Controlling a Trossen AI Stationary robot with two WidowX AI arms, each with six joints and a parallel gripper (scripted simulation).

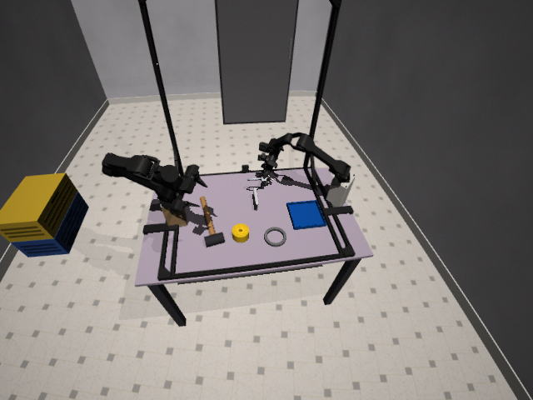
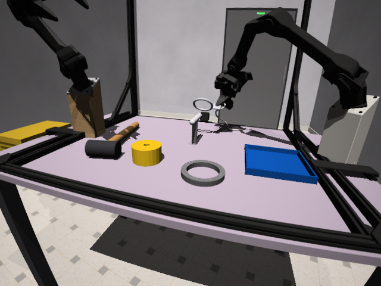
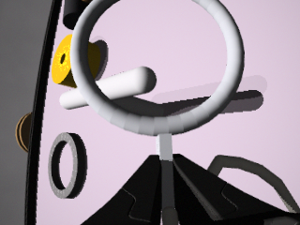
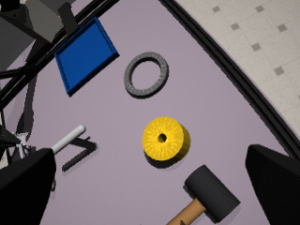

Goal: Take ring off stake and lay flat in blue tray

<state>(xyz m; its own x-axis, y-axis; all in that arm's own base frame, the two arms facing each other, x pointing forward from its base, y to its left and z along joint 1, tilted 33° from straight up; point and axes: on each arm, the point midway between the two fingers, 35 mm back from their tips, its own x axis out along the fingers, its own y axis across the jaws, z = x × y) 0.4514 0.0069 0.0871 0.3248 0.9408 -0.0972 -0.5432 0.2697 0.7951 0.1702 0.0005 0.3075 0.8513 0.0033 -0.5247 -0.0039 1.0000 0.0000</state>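
Now: left hand 24 cm short of the blue tray, 20 cm to the right of it and 14 cm above it. From my left hand the other things lie so: yellow cylinder 32 cm ahead, 20 cm to the right, 13 cm below.
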